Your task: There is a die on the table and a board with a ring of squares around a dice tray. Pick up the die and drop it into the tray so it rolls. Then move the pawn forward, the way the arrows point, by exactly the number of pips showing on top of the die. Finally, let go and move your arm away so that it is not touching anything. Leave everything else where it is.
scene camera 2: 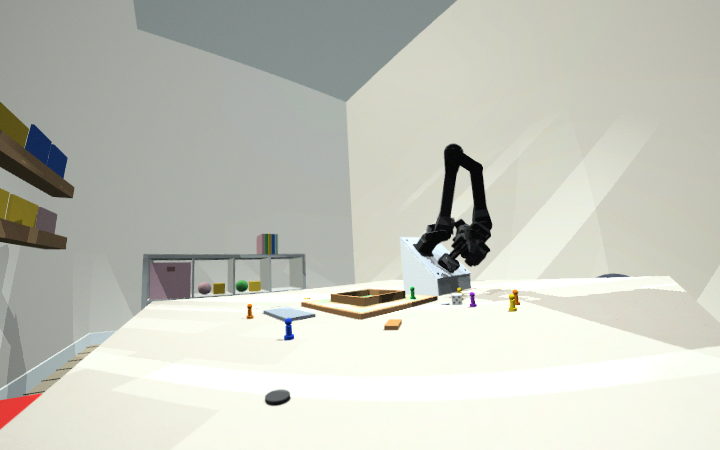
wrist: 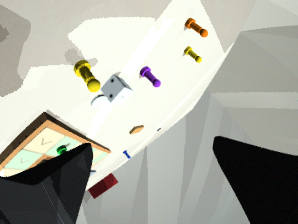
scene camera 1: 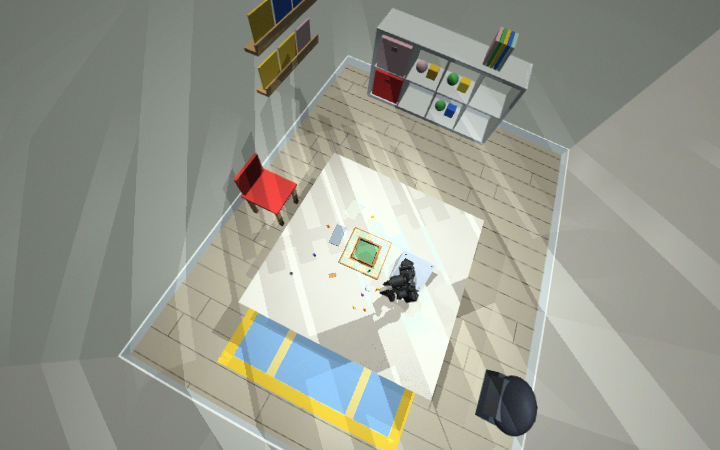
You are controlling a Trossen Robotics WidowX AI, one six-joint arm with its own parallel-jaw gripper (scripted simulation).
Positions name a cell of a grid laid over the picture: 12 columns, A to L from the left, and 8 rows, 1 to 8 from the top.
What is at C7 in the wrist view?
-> The gripper.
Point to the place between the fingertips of the gripper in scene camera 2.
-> H5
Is the gripper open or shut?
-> Open.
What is the gripper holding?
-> Nothing.
